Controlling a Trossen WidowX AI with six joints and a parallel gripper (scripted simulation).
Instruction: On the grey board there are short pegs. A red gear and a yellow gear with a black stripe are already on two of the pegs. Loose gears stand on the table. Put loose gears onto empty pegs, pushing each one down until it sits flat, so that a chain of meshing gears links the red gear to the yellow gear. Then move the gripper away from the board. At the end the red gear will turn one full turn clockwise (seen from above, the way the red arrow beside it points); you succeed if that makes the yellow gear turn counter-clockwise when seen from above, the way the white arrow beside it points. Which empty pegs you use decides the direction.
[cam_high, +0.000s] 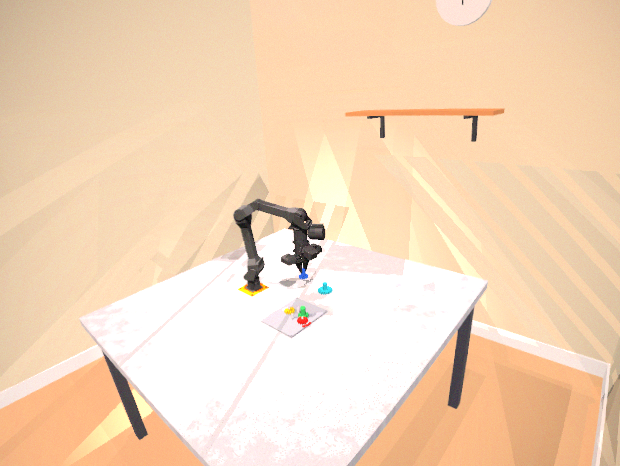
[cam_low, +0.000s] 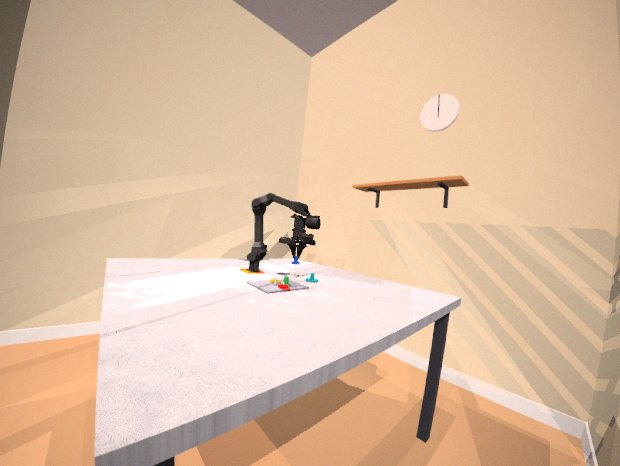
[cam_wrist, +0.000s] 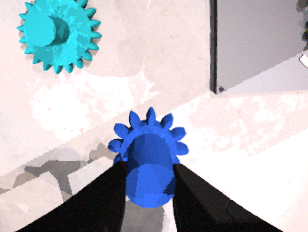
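The green gear is 140 mm ahead of my gripper tip, 140 mm to the right of it and 80 mm below it. Also, from my gripper tip: yellow gear (70 mm ahead, 150 mm to the right, 90 mm below); then small blue gear (10 mm below); then teal gear (60 mm ahead, 70 mm to the left, 90 mm below).
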